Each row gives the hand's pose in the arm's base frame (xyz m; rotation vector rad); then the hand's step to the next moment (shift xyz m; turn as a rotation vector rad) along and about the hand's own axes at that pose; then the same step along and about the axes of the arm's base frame.
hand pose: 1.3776 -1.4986 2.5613 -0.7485 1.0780 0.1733
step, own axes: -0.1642 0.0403 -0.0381 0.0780 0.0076 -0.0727
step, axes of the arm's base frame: -0.1269 0.0424 0.1102 -0.0190 -0.0573 -0.0882
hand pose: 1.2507 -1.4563 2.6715 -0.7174 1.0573 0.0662
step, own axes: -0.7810 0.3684 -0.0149 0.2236 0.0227 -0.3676
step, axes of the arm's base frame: -0.5508 0.4959 0.4434 -0.1777 -0.2538 -0.2994
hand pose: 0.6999 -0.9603 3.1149 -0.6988 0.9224 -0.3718
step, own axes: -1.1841 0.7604 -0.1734 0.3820 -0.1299 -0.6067
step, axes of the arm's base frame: -0.8087 1.1594 0.1108 -0.2863 -0.5474 -0.3864
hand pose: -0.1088 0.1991 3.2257 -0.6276 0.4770 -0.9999
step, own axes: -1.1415 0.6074 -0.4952 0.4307 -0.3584 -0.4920
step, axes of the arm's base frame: -0.4668 1.1140 -0.6771 -0.3329 -0.6498 -0.1517
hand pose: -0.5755 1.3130 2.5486 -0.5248 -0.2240 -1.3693
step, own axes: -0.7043 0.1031 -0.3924 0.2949 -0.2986 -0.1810
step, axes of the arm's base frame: -0.1000 0.4362 -0.6785 -0.2564 -0.3759 0.0429
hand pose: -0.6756 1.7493 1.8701 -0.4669 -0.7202 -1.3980
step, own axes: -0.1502 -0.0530 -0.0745 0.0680 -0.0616 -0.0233
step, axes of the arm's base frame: -0.0414 0.0494 -0.1636 -0.0553 -0.0731 0.0238
